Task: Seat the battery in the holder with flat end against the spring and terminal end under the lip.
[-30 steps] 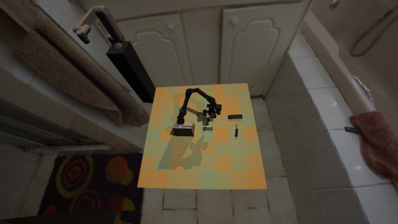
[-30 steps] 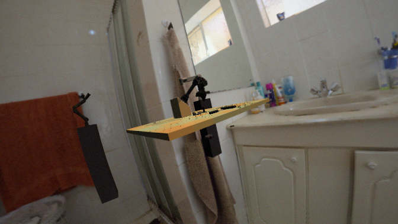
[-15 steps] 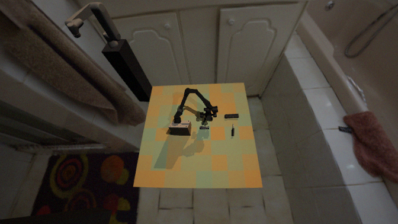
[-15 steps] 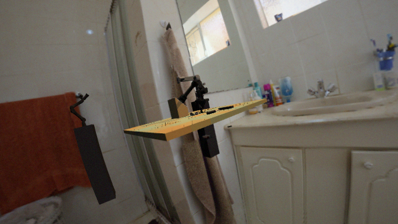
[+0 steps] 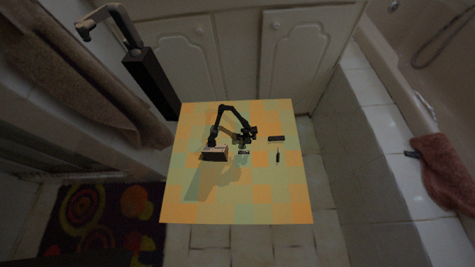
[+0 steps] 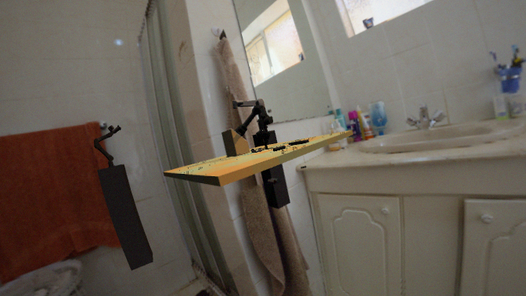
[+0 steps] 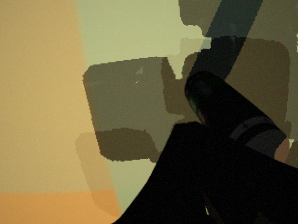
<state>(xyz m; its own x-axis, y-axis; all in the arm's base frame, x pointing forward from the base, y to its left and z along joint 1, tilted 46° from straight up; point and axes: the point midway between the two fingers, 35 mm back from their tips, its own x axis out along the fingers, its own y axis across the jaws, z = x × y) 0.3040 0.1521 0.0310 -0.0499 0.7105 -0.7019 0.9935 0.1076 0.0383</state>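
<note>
My gripper tip is 20 mm past the battery and 10 mm above it. Also, from my gripper tip: flat black block (300 mm ahead, 60 mm to the left, 30 mm below).
</note>
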